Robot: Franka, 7 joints.
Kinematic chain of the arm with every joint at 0, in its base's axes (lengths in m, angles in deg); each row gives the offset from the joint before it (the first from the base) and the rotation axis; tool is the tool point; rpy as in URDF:
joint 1: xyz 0 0 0.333 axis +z
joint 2: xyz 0 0 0 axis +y
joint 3: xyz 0 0 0.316 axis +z
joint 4: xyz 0.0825 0 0 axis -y
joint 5: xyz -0.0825 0 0.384 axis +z
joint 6: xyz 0 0 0 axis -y
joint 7: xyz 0.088 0 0 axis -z
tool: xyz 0 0 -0.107 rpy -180 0 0
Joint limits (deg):
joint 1: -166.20..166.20
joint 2: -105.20..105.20
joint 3: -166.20..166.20
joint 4: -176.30..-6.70
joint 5: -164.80..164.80
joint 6: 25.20..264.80
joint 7: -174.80..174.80
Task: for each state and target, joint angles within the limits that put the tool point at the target. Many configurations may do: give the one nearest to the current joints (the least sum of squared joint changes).
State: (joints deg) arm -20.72 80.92 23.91 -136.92 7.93 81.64 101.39
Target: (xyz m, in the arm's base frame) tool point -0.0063 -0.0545 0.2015
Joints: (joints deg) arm -14.14 59.93 -5.97 -166.45 -17.64 46.66 101.39
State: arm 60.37 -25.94 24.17 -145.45 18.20 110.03 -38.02
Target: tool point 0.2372 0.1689 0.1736
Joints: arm 34.85 2.31 -1.91 -158.14 13.09 116.09 -38.02
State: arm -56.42 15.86 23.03 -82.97 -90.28 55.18 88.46
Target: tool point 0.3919 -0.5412 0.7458
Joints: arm -58.06 26.00 21.69 -56.28 -103.55 84.61 88.46
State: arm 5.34 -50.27 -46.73 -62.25 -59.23 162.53 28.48
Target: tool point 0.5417 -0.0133 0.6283
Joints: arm 25.43 -12.93 -28.64 -116.39 -64.49 160.60 28.48
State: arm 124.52 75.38 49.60 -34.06 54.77 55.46 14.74
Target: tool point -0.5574 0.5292 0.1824
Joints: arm 116.15 90.49 42.32 -28.89 56.97 80.95 14.74
